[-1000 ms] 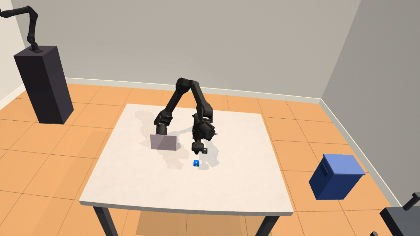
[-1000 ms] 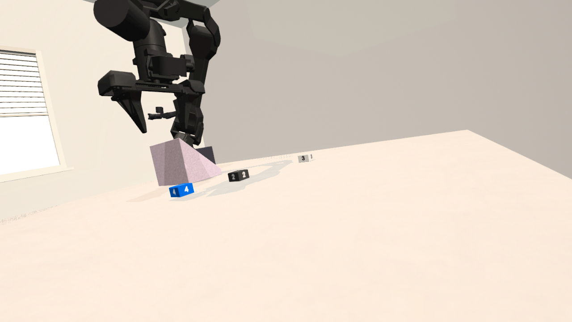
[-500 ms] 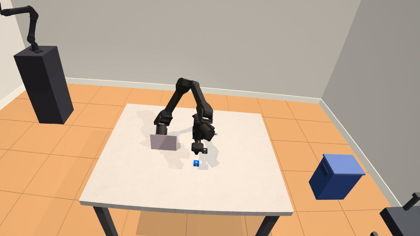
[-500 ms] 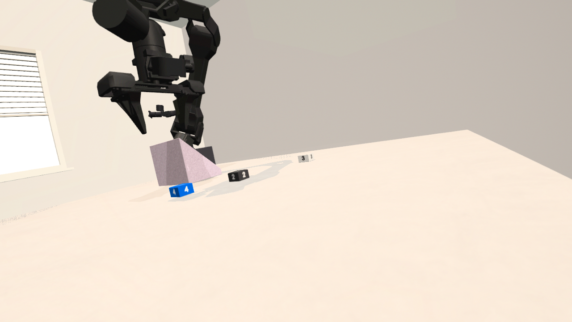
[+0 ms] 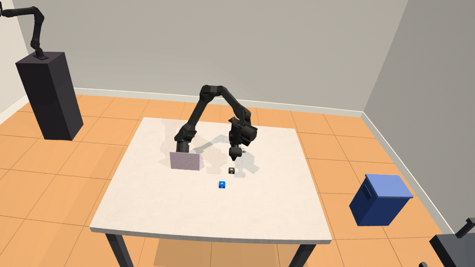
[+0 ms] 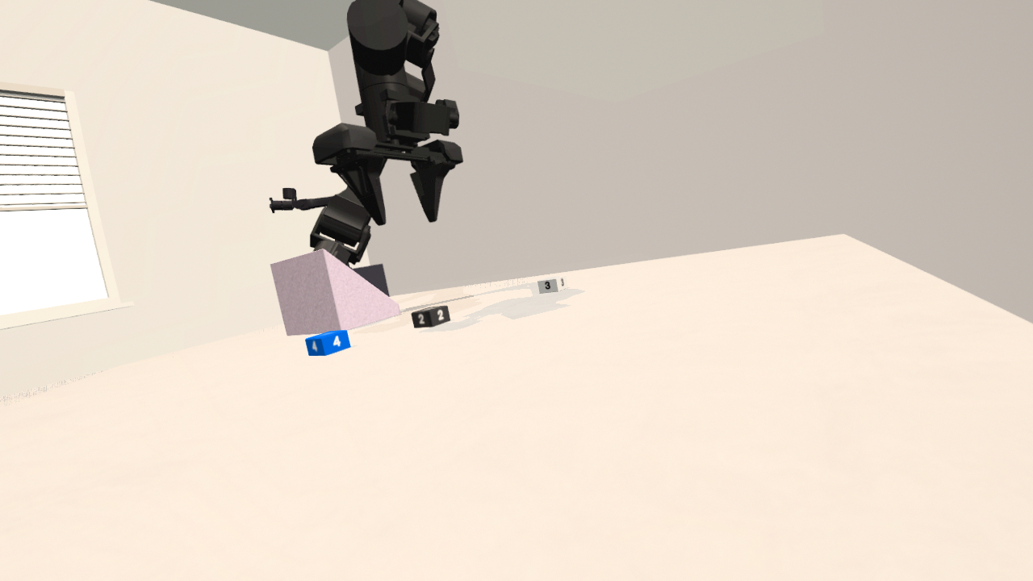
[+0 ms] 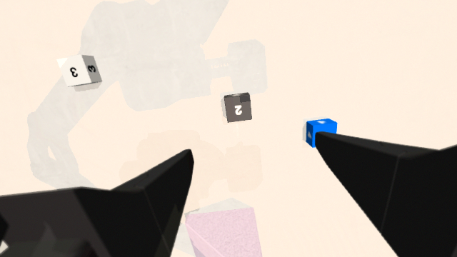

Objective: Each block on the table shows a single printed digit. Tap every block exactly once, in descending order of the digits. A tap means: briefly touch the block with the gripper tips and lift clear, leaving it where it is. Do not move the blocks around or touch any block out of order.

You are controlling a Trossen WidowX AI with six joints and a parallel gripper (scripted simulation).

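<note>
The blue block marked 4 lies 11 cm below my gripper tip, 10 cm to the right of it and 6 cm behind it. The rest, counted from my gripper tip: pale grey block marked 3 (19 cm to the left, 11 cm below, 9 cm ahead); then black block marked 2 (11 cm below).
</note>
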